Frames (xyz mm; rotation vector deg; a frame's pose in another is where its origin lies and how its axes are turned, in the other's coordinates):
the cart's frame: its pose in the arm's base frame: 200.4 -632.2 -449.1 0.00 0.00 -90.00
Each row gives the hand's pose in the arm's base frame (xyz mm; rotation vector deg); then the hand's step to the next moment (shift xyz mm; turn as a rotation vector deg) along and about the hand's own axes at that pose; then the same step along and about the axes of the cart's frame.
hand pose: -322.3 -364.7 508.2 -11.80 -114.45 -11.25
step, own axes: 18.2 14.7 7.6 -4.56 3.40 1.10
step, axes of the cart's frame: -17.1 -10.9 14.0 -3.30 1.73 -4.44
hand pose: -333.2 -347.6 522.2 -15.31 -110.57 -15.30
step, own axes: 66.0 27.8 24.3 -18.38 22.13 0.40
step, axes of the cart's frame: -37.8 -36.5 54.4 -20.03 13.12 -15.95
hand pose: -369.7 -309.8 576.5 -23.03 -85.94 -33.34
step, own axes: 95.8 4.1 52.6 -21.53 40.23 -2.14
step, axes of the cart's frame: -23.5 -42.4 98.1 -33.41 25.89 -17.32
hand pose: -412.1 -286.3 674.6 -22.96 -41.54 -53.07
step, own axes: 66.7 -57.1 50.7 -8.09 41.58 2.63
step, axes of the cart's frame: 39.7 -41.1 83.7 -29.25 30.44 -4.39
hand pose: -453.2 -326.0 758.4 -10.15 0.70 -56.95
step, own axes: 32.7 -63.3 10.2 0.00 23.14 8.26
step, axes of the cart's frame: 59.5 -33.9 22.1 -13.50 20.02 4.57
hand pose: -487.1 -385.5 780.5 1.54 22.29 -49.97
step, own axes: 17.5 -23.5 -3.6 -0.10 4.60 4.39
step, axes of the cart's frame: 27.5 -8.7 -6.2 -2.26 4.81 3.50
